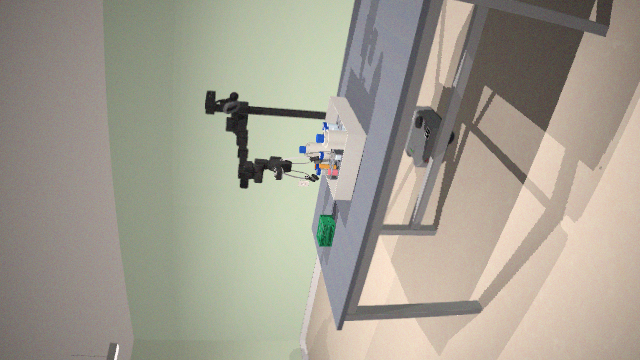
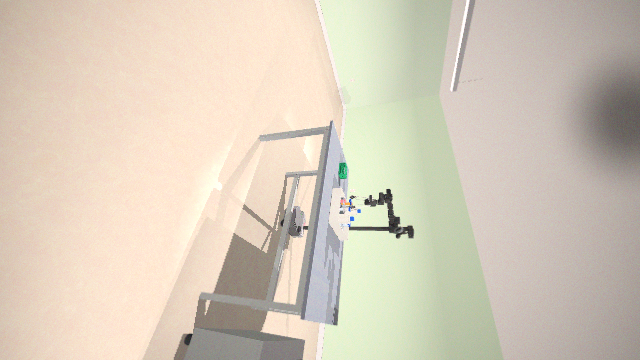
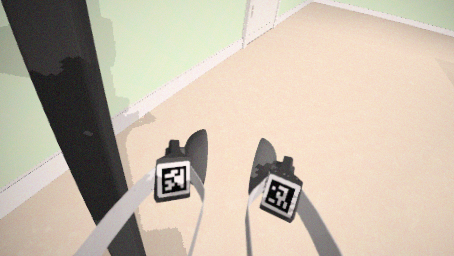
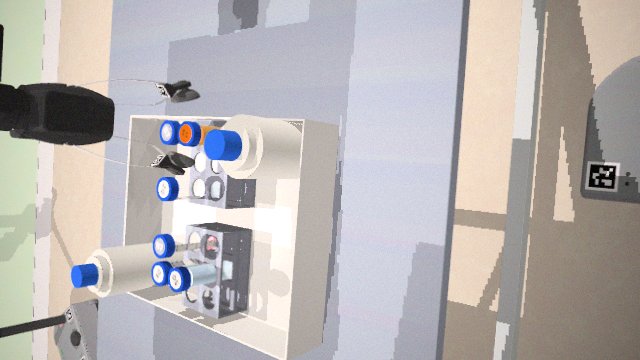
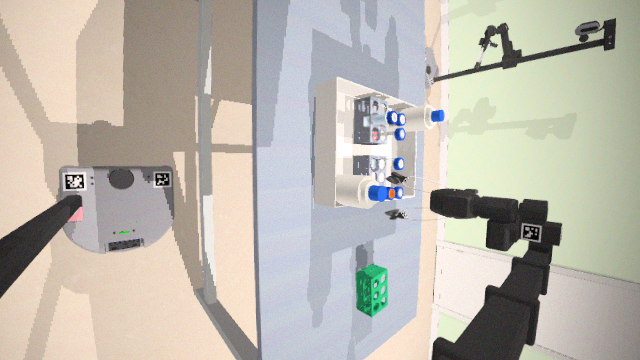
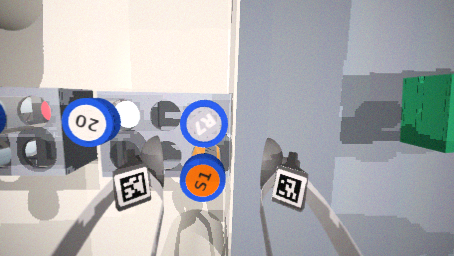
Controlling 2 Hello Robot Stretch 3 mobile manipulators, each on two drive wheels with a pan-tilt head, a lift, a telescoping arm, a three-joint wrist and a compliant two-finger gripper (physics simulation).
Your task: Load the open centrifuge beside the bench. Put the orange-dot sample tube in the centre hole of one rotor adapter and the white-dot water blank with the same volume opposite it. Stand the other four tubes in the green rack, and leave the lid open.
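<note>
The orange-dot tube (image 4: pixel 186 133) (image 5: pixel 391 193) (image 6: pixel 202 181), marked S1, stands upright in a grey rack (image 6: pixel 111 167) at one end of the white tray (image 4: pixel 316 225) (image 5: pixel 326 150). A tube with a pale cap (image 6: pixel 204 123) marked R7 stands next to it. Cap 20 (image 6: pixel 88 121) (image 4: pixel 167 189) and several more white-dot caps stand further along; I cannot tell which is the matching blank. My r2 gripper (image 4: pixel 192 127) (image 5: pixel 394 196) (image 6: pixel 215 162) is open, its fingers on either side of the S1 cap. The green rack (image 1: pixel 326 231) (image 5: pixel 372 290) (image 6: pixel 427 112) stands beyond the tray. My r1 gripper (image 3: pixel 228 160) is open and empty.
Two large blue-capped bottles (image 4: pixel 275 147) (image 4: pixel 132 269) stand in the tray on the bench (image 5: pixel 285 225). A grey box-like unit (image 2: pixel 225 345) with a dark wheel stands beyond one bench end. A black mast (image 3: pixel 75 115) rises close beside the r1 gripper.
</note>
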